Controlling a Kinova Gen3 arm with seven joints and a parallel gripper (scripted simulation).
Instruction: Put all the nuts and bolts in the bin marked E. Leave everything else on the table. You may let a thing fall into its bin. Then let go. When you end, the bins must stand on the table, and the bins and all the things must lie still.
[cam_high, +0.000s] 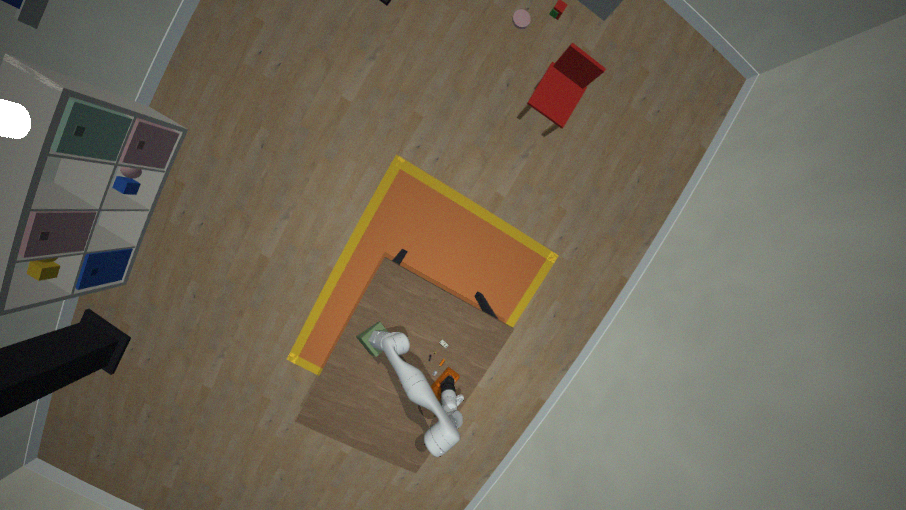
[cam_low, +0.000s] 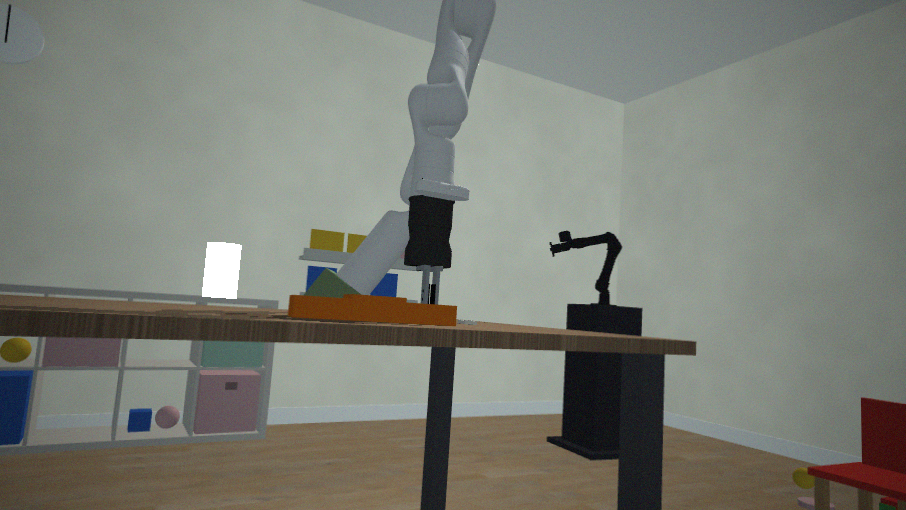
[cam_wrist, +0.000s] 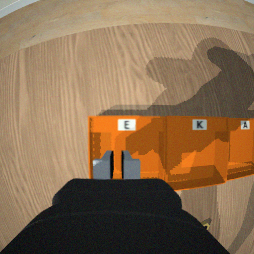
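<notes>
My hand is 16 cm past the dark bolt, 4 cm above it and 3 cm to the right of it. Also, from my hand: orange marker 8 cm behind, 4 cm to the left, 4 cm below; orange bin 9 cm to the right, 3 cm below; white sharpener-like piece 8 cm behind, 4 cm to the right, 4 cm below.
</notes>
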